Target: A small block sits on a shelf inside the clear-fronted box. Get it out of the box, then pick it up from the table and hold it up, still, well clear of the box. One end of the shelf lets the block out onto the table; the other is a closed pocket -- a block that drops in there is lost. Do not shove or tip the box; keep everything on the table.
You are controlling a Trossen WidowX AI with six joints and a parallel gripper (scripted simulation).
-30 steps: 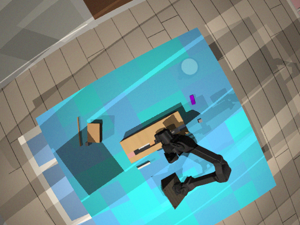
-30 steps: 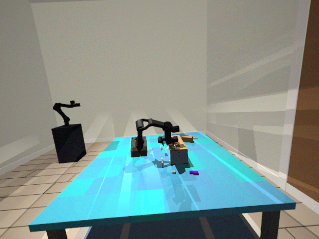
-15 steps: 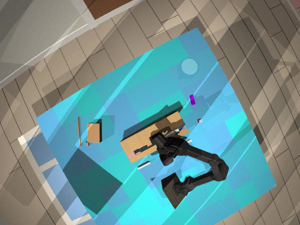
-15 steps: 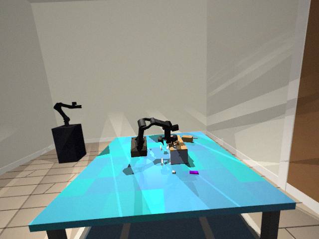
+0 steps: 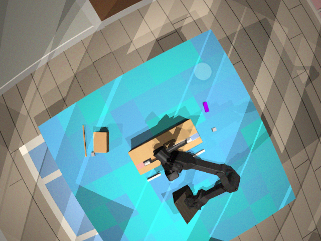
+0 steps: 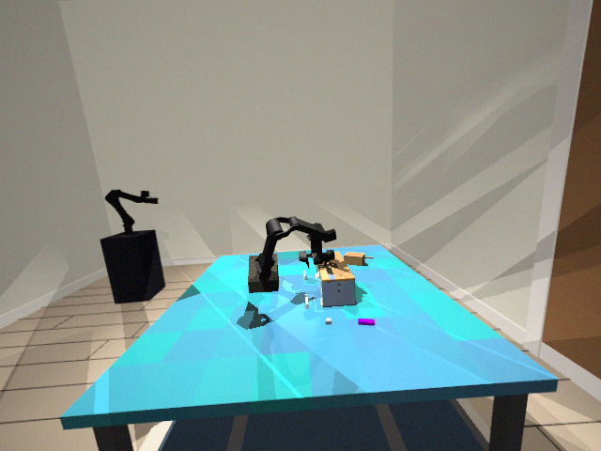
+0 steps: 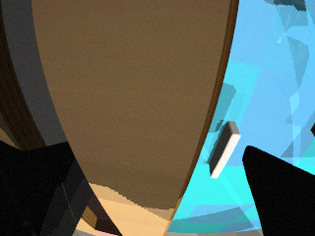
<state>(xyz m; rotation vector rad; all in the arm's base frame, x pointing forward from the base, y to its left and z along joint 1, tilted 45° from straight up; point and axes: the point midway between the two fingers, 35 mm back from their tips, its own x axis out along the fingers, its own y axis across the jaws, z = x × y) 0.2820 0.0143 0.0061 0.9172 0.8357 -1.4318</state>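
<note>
Now: gripper tip 50 mm short of the brown block and 20 mm to the right of it. From my gripper tip the other things lie so: purple piece: 130 mm ahead, 400 mm to the right, 80 mm below; then long tan-topped box: 30 mm ahead, 70 mm to the right, 20 mm below; then small tan box: 280 mm ahead, 250 mm to the left, 60 mm below.
</note>
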